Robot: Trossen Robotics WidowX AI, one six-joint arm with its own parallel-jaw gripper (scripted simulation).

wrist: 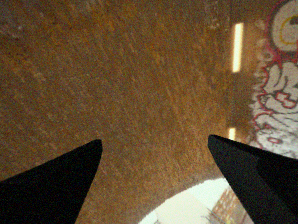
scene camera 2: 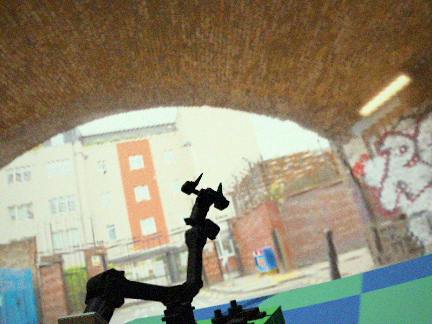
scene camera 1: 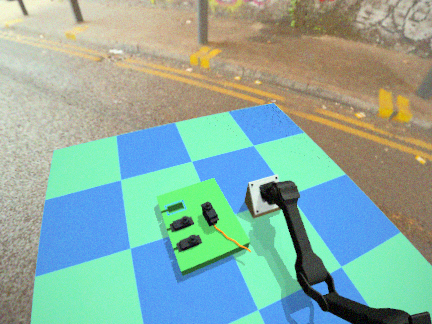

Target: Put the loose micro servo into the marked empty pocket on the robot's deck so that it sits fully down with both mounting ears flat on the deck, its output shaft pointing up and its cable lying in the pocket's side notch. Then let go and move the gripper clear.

The gripper shows in the wrist view and in scene camera 2; in scene camera 1 it is out of frame. The same spot on the gripper: [wrist: 62, 183] is [scene camera 2: 199, 180].
